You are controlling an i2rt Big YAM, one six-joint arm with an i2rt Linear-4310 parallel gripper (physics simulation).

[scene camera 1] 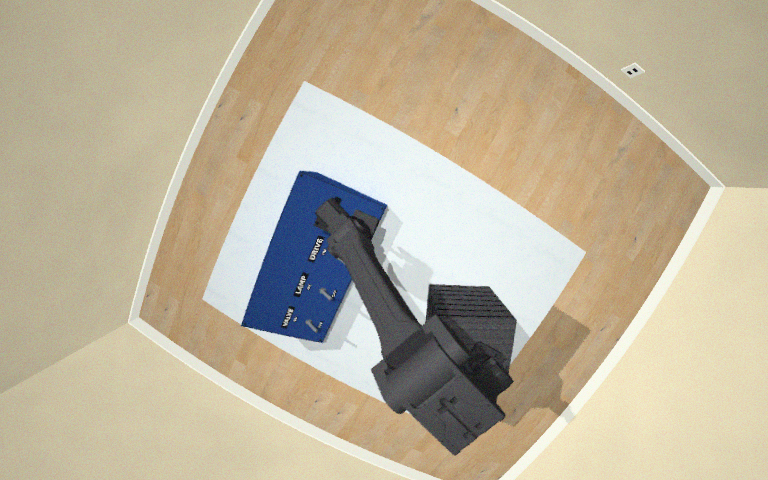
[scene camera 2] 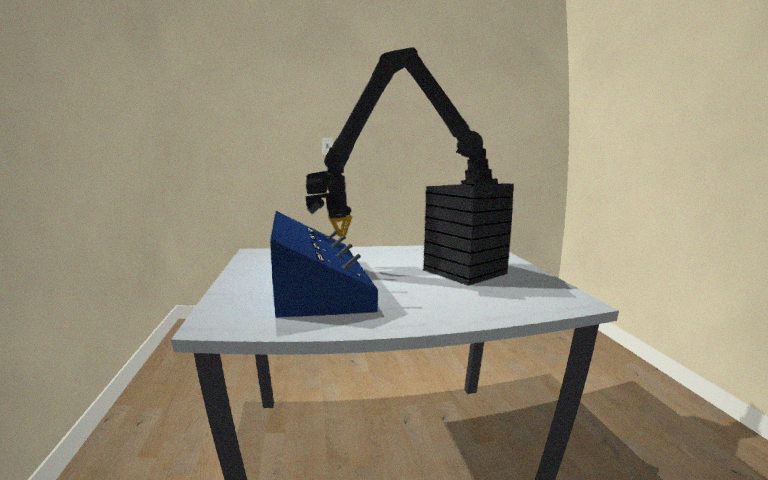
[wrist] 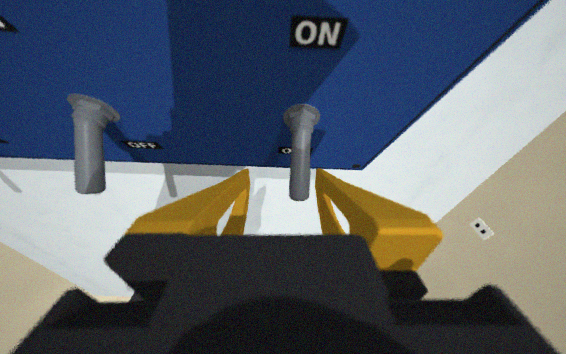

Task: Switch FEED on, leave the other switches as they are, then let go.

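Seen in the pictures: gripper, fingertip midpoint: (wrist: 282,176); arm's base, origin of the base link: (scene camera 1: 478,365) (scene camera 2: 479,184).
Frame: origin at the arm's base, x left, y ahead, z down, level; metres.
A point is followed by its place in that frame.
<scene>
A blue sloped switch panel (scene camera 1: 271,266) @(x 0.084, y 0.606, z 0.119 m) (scene camera 2: 322,288) @(x 0.296, y 0.499, z 0.225 m) (wrist: 225,65) @(x -0.099, y 0.493, z 0.185 m) stands on the table. The FEED lever (wrist: 300,165) @(x -0.139, y 0.451, z 0.175 m) is the panel's end switch; it points down toward its OFF label, away from the ON label (wrist: 318,33) @(x -0.135, y 0.508, z 0.178 m) above it. Its name plate does not show in the wrist view. My gripper (scene camera 2: 340,233) @(x -0.131, y 0.427, z 0.192 m) (wrist: 282,176) @(x -0.131, y 0.427, z 0.192 m) is part open, with the FEED lever's tip between its yellow fingers, nearer the right finger and not gripped. The DRIVE lever (wrist: 90,155) @(x -0.024, y 0.442, z 0.177 m) also points to OFF. The LAMP lever (scene camera 1: 325,293) @(x 0.097, y 0.437, z 0.181 m) and VALVE lever (scene camera 1: 311,325) @(x 0.216, y 0.427, z 0.181 m) point toward OFF. The arm hides FEED in scene camera 1.
The white table (scene camera 1: 453,198) @(x -0.336, y 0.240, z 0.295 m) (scene camera 2: 226,333) @(x 0.395, y 0.718, z 0.294 m) bears the panel and the arm's black ribbed pedestal (scene camera 1: 470,305) @(x -0.106, y 0.073, z 0.111 m) (scene camera 2: 447,232) @(x 0.033, y 0.114, z 0.149 m). The DRIVE lever stands to the left of the gripper's left finger in the wrist view. The panel's end edge lies to the right of FEED.
</scene>
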